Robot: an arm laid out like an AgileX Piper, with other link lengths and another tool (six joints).
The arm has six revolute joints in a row. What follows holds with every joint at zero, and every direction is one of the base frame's. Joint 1 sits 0.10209 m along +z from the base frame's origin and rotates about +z. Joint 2 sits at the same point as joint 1 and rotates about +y. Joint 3 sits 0.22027 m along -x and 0.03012 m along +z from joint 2 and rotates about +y. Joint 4 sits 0.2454 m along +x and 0.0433 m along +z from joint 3 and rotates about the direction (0.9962, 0, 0.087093). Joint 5 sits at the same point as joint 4 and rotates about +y. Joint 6 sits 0.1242 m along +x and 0.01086 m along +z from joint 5 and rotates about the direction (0.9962, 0, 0.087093). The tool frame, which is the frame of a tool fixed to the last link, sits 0.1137 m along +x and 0.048 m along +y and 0.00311 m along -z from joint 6; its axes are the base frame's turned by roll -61.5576, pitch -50.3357 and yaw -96.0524 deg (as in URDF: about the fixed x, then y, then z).
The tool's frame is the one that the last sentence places.
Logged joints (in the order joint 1, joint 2, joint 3, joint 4, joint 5, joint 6), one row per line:
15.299 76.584 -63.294 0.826 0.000 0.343
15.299 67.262 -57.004 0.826 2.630 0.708
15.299 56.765 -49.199 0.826 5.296 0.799
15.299 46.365 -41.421 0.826 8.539 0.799
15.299 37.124 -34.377 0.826 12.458 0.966
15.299 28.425 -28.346 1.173 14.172 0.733
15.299 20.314 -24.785 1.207 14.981 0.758
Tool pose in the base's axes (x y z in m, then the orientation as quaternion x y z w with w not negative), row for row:
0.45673 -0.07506 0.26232 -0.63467 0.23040 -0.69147 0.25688
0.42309 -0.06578 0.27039 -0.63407 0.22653 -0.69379 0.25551
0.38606 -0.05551 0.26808 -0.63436 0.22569 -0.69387 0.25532
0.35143 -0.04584 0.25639 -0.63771 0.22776 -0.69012 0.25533
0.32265 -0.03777 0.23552 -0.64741 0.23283 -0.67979 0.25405
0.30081 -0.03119 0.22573 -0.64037 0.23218 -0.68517 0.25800
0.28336 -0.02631 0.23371 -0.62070 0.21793 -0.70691 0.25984
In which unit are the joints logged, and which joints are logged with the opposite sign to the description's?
The joints are logged in degrees. Opposite sign: joint 1, joint 6.
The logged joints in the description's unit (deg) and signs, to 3 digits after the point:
-15.299 76.584 -63.294 0.826 0.000 -0.343
-15.299 67.262 -57.004 0.826 2.630 -0.708
-15.299 56.765 -49.199 0.826 5.296 -0.799
-15.299 46.365 -41.421 0.826 8.539 -0.799
-15.299 37.124 -34.377 0.826 12.458 -0.966
-15.299 28.425 -28.346 1.173 14.172 -0.733
-15.299 20.314 -24.785 1.207 14.981 -0.758

